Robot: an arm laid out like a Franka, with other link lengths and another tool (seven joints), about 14 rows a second.
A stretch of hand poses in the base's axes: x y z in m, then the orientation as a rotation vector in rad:
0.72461 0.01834 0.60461 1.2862 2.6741 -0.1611
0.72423 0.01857 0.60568 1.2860 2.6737 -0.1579
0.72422 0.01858 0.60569 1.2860 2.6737 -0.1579
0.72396 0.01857 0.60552 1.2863 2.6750 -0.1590
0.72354 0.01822 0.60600 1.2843 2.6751 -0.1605
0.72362 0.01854 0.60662 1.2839 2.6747 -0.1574
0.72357 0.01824 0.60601 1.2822 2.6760 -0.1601
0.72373 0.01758 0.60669 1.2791 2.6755 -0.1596
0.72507 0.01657 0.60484 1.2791 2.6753 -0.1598
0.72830 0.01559 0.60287 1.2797 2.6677 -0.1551
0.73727 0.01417 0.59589 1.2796 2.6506 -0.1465
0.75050 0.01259 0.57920 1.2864 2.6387 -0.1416
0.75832 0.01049 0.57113 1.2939 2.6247 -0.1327
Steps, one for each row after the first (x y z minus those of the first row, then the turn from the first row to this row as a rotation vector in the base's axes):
-0.00038 0.00023 0.00107 0.0016 -0.0015 0.0002
-0.00039 0.00024 0.00108 0.0016 -0.0015 0.0002
-0.00065 0.00023 0.00091 0.0016 0.0001 0.0003
-0.00107 -0.00012 0.00139 0.0003 0.0000 0.0015
-0.00099 0.00020 0.00201 0.0018 -0.0015 0.0018
-0.00104 -0.00010 0.00140 0.0004 -0.0001 0.0030
-0.00088 -0.00076 0.00208 -0.0002 -0.0017 0.0049
0.00046 -0.00177 0.00023 -0.0004 -0.0018 0.0048
0.00369 -0.00275 -0.00174 -0.0006 -0.0094 0.0029
0.01266 -0.00417 -0.00872 -0.0025 -0.0264 -0.0007
0.02589 -0.00575 -0.02541 -0.0028 -0.0355 -0.0077
0.03371 -0.00785 -0.03348 -0.0014 -0.0474 -0.0154

